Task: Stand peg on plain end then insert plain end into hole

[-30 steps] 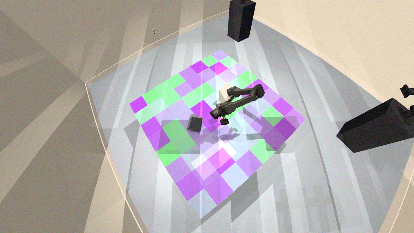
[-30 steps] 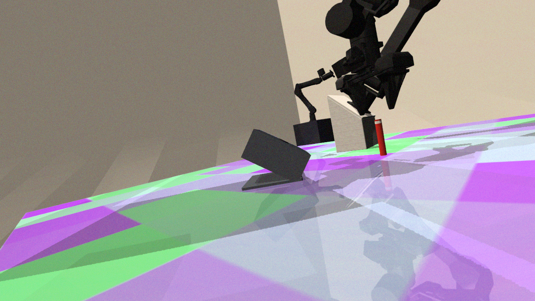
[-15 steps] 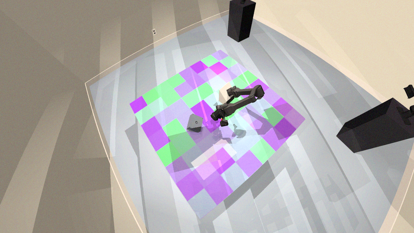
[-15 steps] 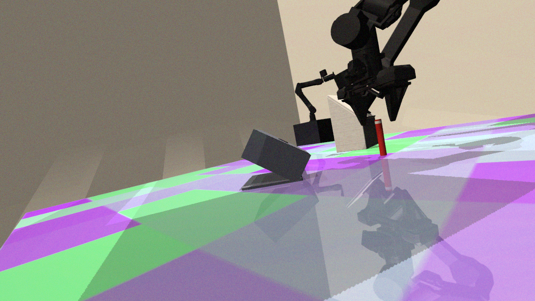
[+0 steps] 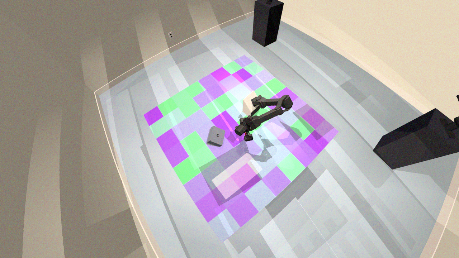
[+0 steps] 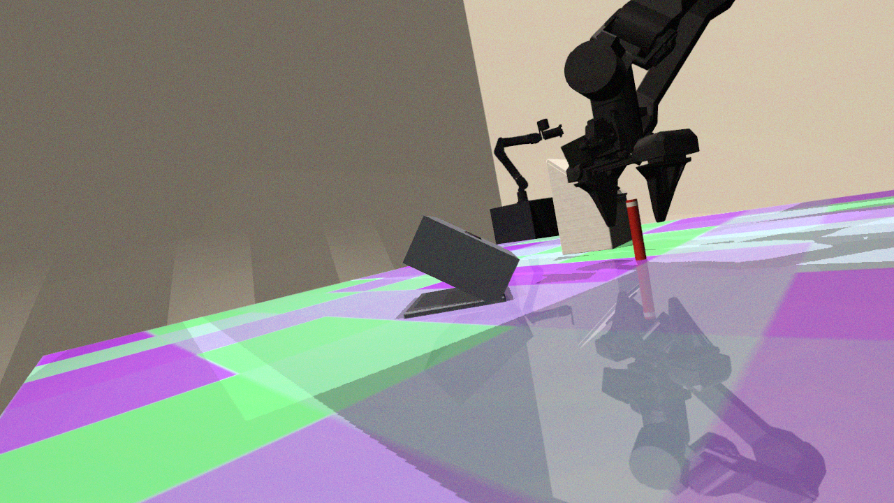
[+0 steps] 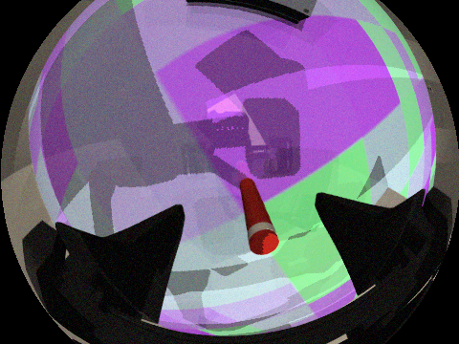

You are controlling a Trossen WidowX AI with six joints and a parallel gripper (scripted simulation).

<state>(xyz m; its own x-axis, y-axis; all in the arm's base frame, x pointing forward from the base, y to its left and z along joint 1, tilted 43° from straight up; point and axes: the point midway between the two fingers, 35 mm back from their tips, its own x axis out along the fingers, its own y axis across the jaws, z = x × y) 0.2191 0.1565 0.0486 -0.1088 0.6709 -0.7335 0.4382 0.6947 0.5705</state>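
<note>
My gripper tip is now 200 mm short of the sloped panel and 130 mm to the left of it. From my gripper tip the other things lie so: peg 10 mm above.
</note>
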